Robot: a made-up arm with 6 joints. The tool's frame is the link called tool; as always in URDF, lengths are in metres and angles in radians. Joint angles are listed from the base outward.
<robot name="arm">
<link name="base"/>
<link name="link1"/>
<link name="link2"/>
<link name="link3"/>
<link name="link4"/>
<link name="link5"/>
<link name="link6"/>
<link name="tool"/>
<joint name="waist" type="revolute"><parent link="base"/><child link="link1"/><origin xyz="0 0 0.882"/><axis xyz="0 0 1"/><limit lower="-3.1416" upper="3.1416"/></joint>
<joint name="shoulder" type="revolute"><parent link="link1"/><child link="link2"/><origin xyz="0.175 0 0" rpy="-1.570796 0 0"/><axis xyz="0 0 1"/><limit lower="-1.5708" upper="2.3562"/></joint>
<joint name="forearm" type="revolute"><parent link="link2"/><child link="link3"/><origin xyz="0 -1.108 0" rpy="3.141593 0 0"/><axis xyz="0 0 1"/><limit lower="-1.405" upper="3.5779"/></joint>
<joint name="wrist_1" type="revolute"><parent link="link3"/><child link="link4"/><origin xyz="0 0.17 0" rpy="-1.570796 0 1.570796"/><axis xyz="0 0 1"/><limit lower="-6.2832" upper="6.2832"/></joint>
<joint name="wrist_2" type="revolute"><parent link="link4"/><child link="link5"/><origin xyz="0 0 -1.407" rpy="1.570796 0 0"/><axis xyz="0 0 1"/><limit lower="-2.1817" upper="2.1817"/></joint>
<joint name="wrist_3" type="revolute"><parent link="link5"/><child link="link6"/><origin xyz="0 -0.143 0" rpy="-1.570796 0 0"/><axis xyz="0 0 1"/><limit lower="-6.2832" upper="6.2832"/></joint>
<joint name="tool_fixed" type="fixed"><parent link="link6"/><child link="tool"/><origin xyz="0 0 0" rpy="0 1.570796 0"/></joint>
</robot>
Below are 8 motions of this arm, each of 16 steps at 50 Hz.
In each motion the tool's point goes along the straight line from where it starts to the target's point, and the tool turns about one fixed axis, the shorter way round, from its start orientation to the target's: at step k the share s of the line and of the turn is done. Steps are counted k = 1, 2, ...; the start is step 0. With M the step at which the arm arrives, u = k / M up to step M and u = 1 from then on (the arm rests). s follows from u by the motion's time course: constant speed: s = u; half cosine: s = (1 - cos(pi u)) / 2; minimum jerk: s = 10 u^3 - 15 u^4 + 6 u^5.
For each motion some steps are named. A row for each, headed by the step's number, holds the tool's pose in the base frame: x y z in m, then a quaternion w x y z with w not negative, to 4 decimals.
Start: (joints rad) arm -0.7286 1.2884 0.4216 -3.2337 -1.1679 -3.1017
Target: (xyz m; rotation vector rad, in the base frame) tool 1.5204 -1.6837 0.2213 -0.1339 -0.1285 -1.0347
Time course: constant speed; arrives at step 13
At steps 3, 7, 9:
3: 1.7310 -1.6327 0.2590 0.8996 -0.0525 -0.1227 -0.4158
7: 1.6468 -1.6531 0.2439 0.8870 -0.0571 -0.0983 -0.4476
9: 1.6046 -1.6633 0.2364 0.8801 -0.0594 -0.0860 -0.4632

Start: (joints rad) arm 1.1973 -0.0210 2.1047 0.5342 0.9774 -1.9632
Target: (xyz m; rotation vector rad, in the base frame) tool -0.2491 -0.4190 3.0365 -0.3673 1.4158 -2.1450
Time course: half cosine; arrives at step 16
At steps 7, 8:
7: -0.3220 -0.6355 3.0806 0.2566 -0.2231 0.5734 -0.7454
8: -0.3101 -0.6002 3.0734 0.2589 -0.2091 0.5660 -0.7542

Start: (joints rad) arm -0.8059 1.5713 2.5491 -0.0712 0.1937 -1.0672
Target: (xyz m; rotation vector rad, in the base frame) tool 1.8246 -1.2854 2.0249 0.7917 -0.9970 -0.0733
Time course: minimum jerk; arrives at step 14
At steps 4, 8, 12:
4: 1.4378 -1.4114 2.2388 0.7675 0.2526 -0.5892 -0.0096
8: 1.6582 -1.3396 2.1169 0.7910 0.3204 -0.5206 -0.0237
12: 1.8141 -1.2888 2.0307 0.8029 0.3665 -0.4690 -0.0336

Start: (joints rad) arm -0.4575 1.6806 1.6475 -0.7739 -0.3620 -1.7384
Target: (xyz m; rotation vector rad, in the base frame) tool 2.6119 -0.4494 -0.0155 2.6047 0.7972 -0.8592
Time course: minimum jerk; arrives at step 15
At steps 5, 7, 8, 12, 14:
5: 2.5600 -1.0536 0.6631 0.2470 0.9489 0.0182 -0.1954
7: 2.5750 -0.8794 0.4674 0.2187 0.9443 0.0939 -0.2271
8: 2.5831 -0.7841 0.3604 0.2025 0.9388 0.1350 -0.2438
12: 2.6081 -0.4937 0.0342 0.1504 0.9089 0.2579 -0.2911
14: 2.6117 -0.4514 -0.0132 0.1426 0.9030 0.2754 -0.2975

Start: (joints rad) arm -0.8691 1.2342 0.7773 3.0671 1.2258 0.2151
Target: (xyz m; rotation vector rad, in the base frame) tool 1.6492 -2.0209 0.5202 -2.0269 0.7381 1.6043
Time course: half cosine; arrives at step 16
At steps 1, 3, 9, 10, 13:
1: 1.6490 -1.9363 0.6369 0.2770 -0.6444 0.1959 0.6852
3: 1.6490 -1.9427 0.6281 0.2733 -0.6519 0.2015 0.6780
9: 1.6491 -1.9865 0.5676 0.2468 -0.7003 0.2392 0.6257
10: 1.6491 -1.9945 0.5566 0.2417 -0.7086 0.2459 0.6156
13: 1.6492 -2.0137 0.5301 0.2294 -0.7277 0.2617 0.5910

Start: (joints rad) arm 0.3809 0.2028 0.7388 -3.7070 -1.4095 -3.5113
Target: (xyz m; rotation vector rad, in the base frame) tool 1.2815 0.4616 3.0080 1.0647 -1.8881 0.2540
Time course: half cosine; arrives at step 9
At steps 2, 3, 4, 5, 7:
2: 1.3879 0.4778 2.9534 0.4697 0.4864 -0.7271 0.1191
3: 1.3718 0.4754 2.9617 0.4686 0.4785 -0.7334 0.1167
4: 1.3522 0.4724 2.9717 0.4671 0.4687 -0.7411 0.1138
5: 1.3313 0.4692 2.9825 0.4655 0.4582 -0.7491 0.1107
7: 1.2956 0.4637 3.0008 0.4626 0.4400 -0.7624 0.1054

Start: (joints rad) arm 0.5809 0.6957 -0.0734 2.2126 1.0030 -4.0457
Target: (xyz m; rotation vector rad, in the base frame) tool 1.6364 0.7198 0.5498 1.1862 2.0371 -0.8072
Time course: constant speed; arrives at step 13
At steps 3, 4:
3: 1.6355 1.0807 0.7198 0.3625 0.4399 0.7993 -0.1904
4: 1.6356 1.0446 0.7028 0.3584 0.4414 0.7974 -0.2023

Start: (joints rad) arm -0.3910 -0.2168 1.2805 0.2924 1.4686 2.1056
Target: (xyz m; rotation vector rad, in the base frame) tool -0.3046 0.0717 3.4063 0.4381 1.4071 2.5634
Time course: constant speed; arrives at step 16
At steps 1, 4, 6, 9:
1: -0.2335 0.1345 3.4044 0.2389 0.2336 0.4503 0.8280
4: -0.2477 0.1219 3.4048 0.2101 0.2169 0.4562 0.8371
6: -0.2572 0.1135 3.4050 0.1906 0.2056 0.4597 0.8426
9: -0.2714 0.1010 3.4054 0.1613 0.1885 0.4646 0.8500

